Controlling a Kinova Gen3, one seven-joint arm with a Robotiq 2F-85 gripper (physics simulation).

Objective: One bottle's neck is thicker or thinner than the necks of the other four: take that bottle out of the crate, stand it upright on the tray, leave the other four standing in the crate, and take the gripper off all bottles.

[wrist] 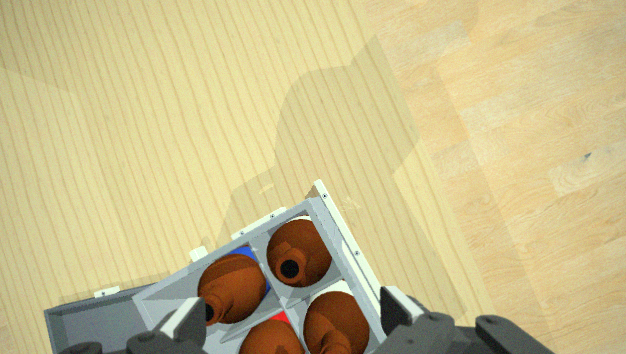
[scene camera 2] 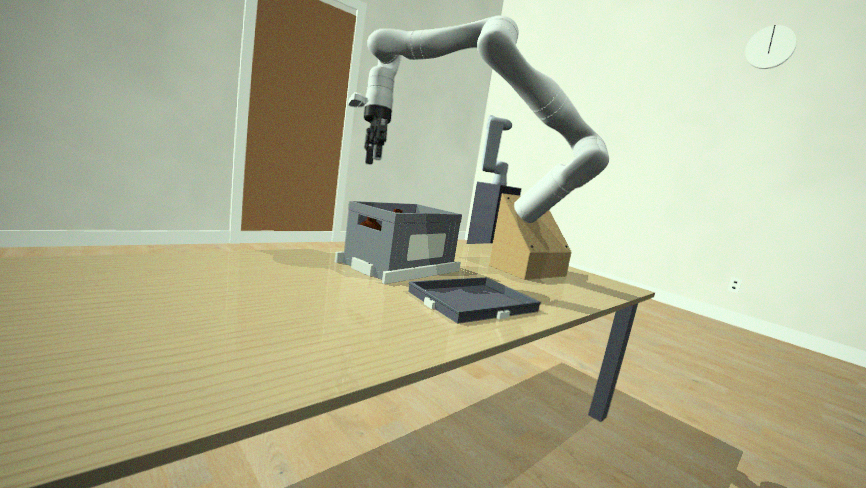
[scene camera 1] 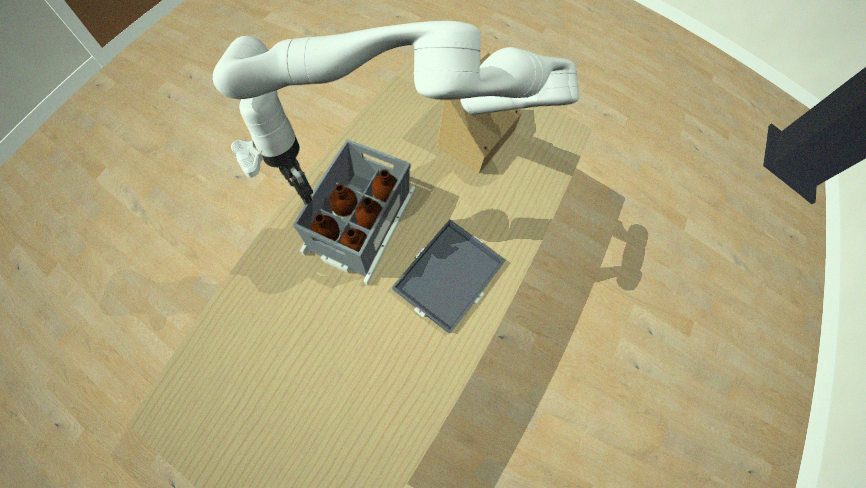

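Note:
The grey crate holds five brown bottles. In scene camera 1 they are a bottle at back right, two in the middle row, and two in front. The back left compartment is empty. The wrist view shows a bottle with white behind it, one by blue, one by white and one by red. I cannot tell whose neck differs. The tray is empty. My gripper is open, empty, high above the crate.
White stops surround the crate's base. The wooden arm mount stands behind the tray. Crate walls and dividers rise around the bottles. A second arm on a dark pedestal stands in the background.

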